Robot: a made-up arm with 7 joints. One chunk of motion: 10 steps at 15 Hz.
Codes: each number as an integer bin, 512 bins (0 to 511) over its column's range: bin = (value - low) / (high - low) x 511, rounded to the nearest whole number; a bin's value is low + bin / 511 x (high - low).
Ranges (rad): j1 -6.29..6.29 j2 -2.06..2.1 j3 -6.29..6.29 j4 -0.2..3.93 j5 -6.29..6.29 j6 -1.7..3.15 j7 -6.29..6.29
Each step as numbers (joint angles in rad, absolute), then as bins.
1 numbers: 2.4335 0.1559 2.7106 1.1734 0.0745 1.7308 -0.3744
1 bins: 354 272 366 170 259 361 240
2 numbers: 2.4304 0.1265 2.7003 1.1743 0.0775 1.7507 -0.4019
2 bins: 354 269 365 170 259 364 239
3 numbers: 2.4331 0.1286 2.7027 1.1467 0.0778 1.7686 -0.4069
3 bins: 354 269 365 167 259 365 239
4 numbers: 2.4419 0.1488 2.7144 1.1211 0.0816 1.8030 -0.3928
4 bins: 355 271 366 163 259 369 240
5 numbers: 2.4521 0.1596 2.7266 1.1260 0.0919 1.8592 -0.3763
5 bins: 355 273 366 164 259 375 240
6 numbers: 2.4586 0.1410 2.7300 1.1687 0.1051 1.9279 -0.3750
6 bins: 355 270 366 169 260 382 240
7 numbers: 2.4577 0.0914 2.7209 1.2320 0.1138 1.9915 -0.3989
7 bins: 355 264 366 177 260 389 239
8 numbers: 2.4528 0.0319 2.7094 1.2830 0.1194 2.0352 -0.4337
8 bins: 355 257 366 183 260 394 238
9 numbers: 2.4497 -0.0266 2.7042 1.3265 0.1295 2.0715 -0.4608
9 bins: 355 250 365 189 261 397 237
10 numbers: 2.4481 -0.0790 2.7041 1.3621 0.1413 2.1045 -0.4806
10 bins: 355 243 365 193 261 401 236
